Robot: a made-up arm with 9 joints.
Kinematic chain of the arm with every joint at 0, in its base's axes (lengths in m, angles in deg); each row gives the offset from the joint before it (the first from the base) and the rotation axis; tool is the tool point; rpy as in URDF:
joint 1: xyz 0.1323 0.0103 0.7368 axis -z
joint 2: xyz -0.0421 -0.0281 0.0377 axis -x
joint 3: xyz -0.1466 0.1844 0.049 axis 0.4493 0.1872 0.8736
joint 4: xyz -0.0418 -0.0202 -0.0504 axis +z
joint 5: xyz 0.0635 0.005 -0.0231 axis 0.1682 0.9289 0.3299
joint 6: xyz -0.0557 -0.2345 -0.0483 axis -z
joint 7: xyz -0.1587 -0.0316 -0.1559 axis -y
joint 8: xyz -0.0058 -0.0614 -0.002 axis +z
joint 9: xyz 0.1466 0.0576 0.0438 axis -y
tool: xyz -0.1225 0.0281 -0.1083 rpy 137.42 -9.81 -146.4
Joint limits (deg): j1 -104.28..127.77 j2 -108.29..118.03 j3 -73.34..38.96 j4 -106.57..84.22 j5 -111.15..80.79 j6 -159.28..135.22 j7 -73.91..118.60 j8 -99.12..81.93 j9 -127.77..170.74
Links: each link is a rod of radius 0.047 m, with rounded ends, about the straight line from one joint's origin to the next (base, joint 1, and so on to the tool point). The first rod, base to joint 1, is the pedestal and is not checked.
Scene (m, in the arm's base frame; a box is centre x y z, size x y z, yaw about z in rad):
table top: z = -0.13
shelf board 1: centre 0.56 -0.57 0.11 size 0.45 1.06 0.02 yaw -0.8
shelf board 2: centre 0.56 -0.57 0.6 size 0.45 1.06 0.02 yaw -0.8
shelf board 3: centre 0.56 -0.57 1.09 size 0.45 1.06 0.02 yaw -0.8
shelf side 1: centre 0.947 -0.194 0.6 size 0.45 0.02 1 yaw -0.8
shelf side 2: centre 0.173 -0.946 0.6 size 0.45 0.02 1 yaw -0.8
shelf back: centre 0.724 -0.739 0.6 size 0.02 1.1 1 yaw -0.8
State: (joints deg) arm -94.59 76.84 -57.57 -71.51 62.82 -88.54 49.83 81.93 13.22
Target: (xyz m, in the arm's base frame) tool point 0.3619 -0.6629 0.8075
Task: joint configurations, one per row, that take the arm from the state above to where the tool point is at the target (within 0.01 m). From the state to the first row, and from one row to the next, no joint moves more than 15 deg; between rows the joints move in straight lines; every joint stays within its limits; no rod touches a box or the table.
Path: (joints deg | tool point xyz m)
1: -80.09 71.91 -60.72 -63.42 66.41 -76.03 60.91 81.93 5.21 | 0.3226 -0.5258 0.3469
2: -65.58 66.99 -63.88 -55.33 70.01 -63.51 71.99 81.93 -2.81 | 0.1082 -0.5646 0.3487
3: -51.08 62.06 -67.03 -47.25 73.60 -51.00 83.07 81.93 -10.82 | -0.1127 -0.5289 0.3590
4: -36.57 57.14 -70.19 -39.16 77.20 -38.48 94.15 81.93 -18.83 | -0.3131 -0.4147 0.3790
5: -22.07 52.21 -73.34 -31.07 80.79 -25.97 105.22 81.93 -26.84 | -0.4616 -0.2312 0.4098
6: -24.45 65.38 -59.33 -26.89 80.79 -40.30 94.95 76.91 -23.35 | -0.4368 -0.3726 0.5328
7: -26.82 78.54 -45.32 -22.71 80.79 -54.64 84.68 71.88 -19.86 | -0.3805 -0.4558 0.6815
8: -29.19 91.70 -31.31 -18.53 80.79 -68.98 74.41 66.86 -16.37 | -0.3047 -0.4769 0.8299
9: -31.57 104.87 -17.31 -14.35 80.79 -83.32 64.14 61.84 -12.88 | -0.2205 -0.4472 0.9555
10: -33.94 118.03 -3.30 -10.18 80.79 -97.66 53.87 56.81 -9.38 | -0.1370 -0.3884 1.0460
11: -48.38 114.18 -16.67 -21.39 69.93 -96.53 49.77 65.18 -6.53 | -0.0428 -0.5497 0.9750
12: -62.82 110.34 -30.04 -32.60 59.06 -95.41 45.67 73.56 -3.67 | 0.1391 -0.6519 0.8925
13: -77.25 106.49 -43.41 -43.82 48.20 -94.28 41.57 81.93 -0.82 | 0.3619 -0.6629 0.8075

